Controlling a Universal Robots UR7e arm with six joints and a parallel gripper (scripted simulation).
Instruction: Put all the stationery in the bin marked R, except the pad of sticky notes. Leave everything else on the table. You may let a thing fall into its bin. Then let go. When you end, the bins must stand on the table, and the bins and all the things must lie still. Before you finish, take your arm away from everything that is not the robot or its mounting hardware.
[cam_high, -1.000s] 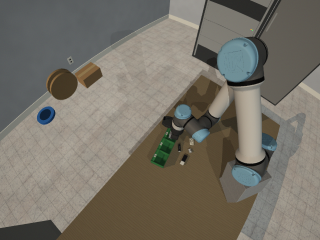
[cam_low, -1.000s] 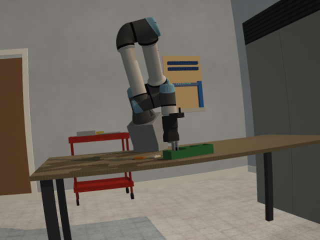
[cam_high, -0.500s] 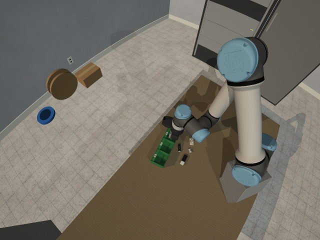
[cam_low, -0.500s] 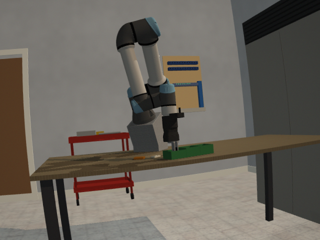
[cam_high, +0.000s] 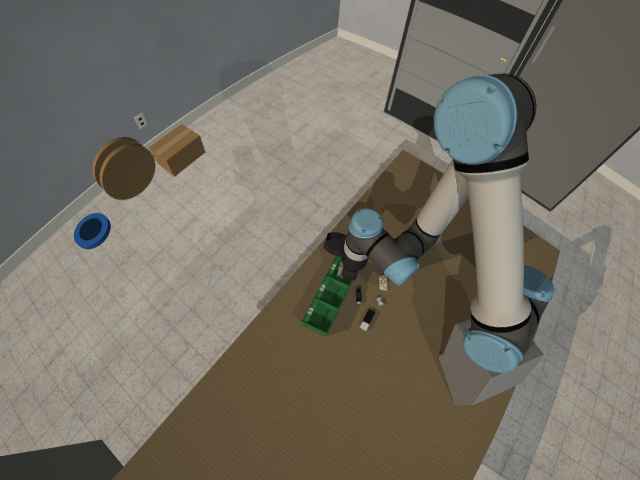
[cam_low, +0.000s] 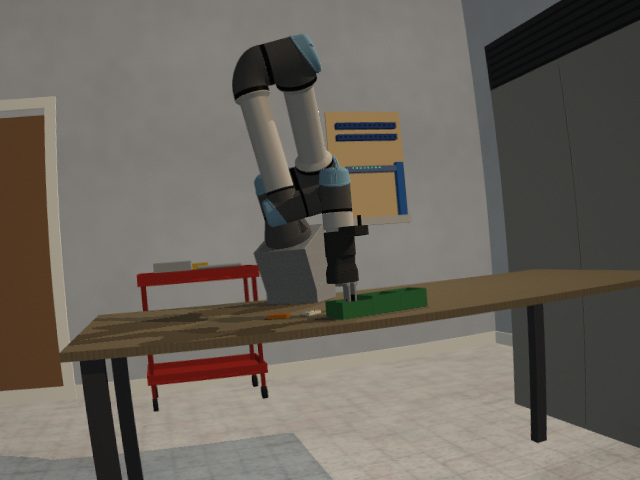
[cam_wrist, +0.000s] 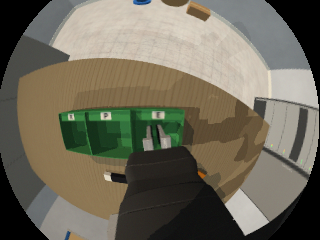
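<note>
The row of three bins lies 30 mm behind my hand, 70 mm to the left of it and 10 mm below it. Round my hand: beige dotted tile: 120 mm behind, 80 mm to the right, 30 mm below; black stick: 90 mm behind, 10 mm to the left, 30 mm below; small grey piece: 150 mm behind, 30 mm to the right, 30 mm below.
</note>
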